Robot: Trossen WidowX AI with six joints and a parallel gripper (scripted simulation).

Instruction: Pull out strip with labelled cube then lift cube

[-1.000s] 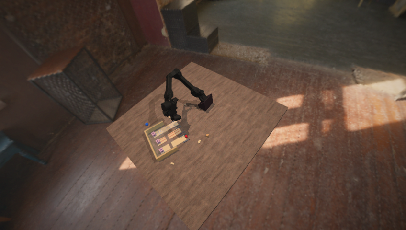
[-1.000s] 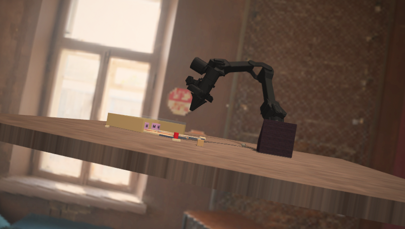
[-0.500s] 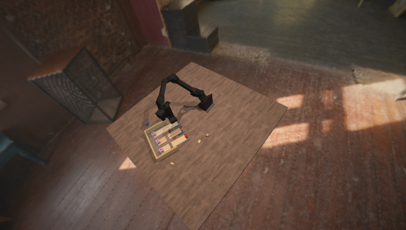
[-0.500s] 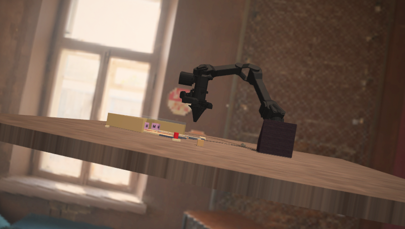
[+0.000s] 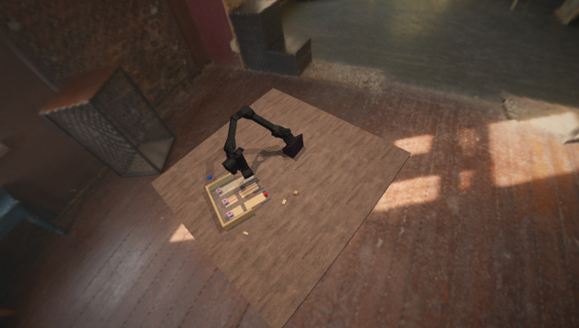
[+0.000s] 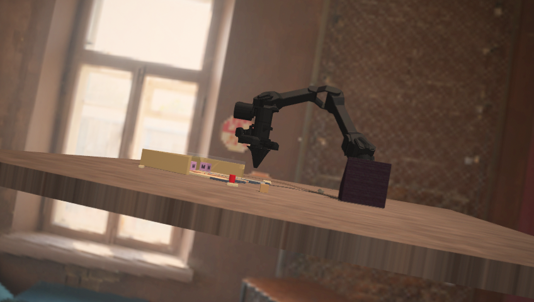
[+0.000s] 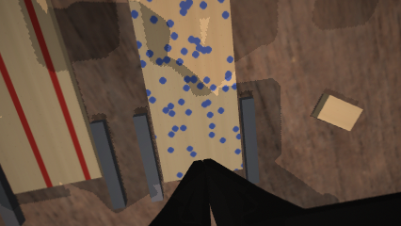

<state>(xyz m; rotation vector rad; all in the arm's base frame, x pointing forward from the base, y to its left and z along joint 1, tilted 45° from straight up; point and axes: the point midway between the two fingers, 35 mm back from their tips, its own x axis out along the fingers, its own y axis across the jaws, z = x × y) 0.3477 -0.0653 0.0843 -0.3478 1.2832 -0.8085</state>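
Now: the blue-dotted strip 9 cm ahead of my gripper tip, 5 cm below it and 3 cm to the right of it. Round my gripper tip: plain strip (16 cm to the left, 10 cm ahead, 5 cm below); red-striped strip (7 cm to the left, 7 cm ahead, 5 cm below); red cylinder (19 cm to the left, 4 cm below, 3 cm ahead).
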